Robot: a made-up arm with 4 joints.
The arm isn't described. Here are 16 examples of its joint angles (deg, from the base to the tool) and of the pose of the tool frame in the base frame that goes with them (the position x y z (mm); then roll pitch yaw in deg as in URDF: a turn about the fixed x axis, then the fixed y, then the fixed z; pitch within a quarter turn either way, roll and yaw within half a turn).
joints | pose
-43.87 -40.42 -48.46 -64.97 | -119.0 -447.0 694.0 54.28 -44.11 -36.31
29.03 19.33 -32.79 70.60 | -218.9 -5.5 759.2 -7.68 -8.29 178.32
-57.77 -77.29 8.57 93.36 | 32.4 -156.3 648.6 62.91 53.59 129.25
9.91 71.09 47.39 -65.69 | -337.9 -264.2 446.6 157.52 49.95 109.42
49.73 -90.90 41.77 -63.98 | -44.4 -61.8 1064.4 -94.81 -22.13 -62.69
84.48 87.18 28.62 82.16 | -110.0 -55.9 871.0 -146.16 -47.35 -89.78
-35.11 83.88 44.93 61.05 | -223.8 -132.0 707.5 -27.17 27.51 -111.49
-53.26 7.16 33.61 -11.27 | -263.4 -277.1 624.8 25.74 25.07 -85.36
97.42 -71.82 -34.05 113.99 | -299.4 -98.8 715.4 99.40 -62.46 168.24
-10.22 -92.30 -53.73 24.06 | -275.2 -228.1 669.2 87.14 -34.40 -117.50
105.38 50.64 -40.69 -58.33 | -481.8 -125.3 993.2 -60.72 38.96 -178.18
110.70 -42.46 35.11 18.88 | -19.2 -57.6 949.8 -131.61 -12.06 -26.17
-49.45 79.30 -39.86 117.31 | -51.6 -90.9 861.0 -74.50 12.07 165.73
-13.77 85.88 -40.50 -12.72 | -270.1 32.5 518.7 -173.39 48.84 56.11
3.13 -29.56 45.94 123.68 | -199.6 -164.9 519.3 108.36 -11.36 112.83
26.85 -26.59 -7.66 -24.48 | -355.2 -305.7 860.3 -15.81 10.36 -89.22
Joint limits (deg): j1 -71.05..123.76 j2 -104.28..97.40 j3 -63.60..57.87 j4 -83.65..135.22
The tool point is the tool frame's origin. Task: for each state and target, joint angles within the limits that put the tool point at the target. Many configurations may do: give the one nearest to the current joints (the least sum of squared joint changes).
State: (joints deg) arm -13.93 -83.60 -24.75 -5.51
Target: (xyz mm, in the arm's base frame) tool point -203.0 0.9 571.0
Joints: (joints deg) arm -63.10 -104.28 22.63 6.93
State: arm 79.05 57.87 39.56 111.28
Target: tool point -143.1 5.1 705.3
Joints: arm 81.17 65.88 -10.84 116.43
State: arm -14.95 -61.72 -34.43 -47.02
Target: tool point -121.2 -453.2 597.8
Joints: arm -19.30 -14.68 -22.98 -83.06
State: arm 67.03 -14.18 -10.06 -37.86
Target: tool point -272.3 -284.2 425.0
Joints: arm 12.93 27.76 -32.39 -75.04
